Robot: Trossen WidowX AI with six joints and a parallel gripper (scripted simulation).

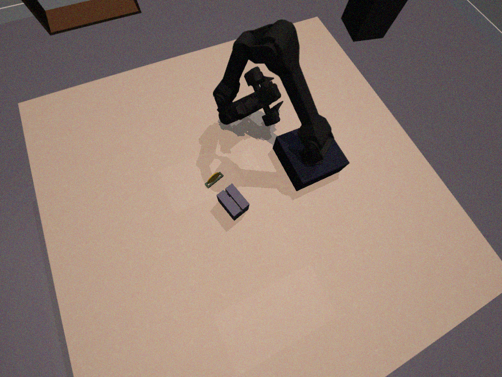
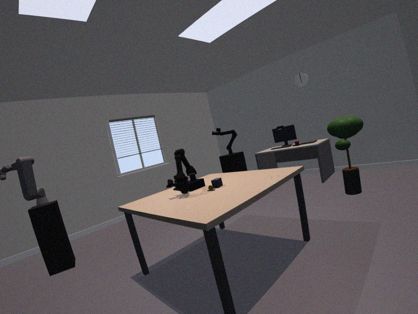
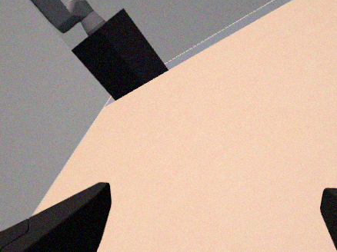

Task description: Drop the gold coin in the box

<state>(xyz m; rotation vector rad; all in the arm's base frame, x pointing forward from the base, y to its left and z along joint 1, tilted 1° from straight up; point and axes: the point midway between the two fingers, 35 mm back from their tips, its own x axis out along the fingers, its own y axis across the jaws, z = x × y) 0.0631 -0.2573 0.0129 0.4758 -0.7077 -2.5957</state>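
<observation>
Right now the gold coin is 29 cm ahead of my gripper tip, 26 cm to the left of it and 6 cm below it.
</observation>
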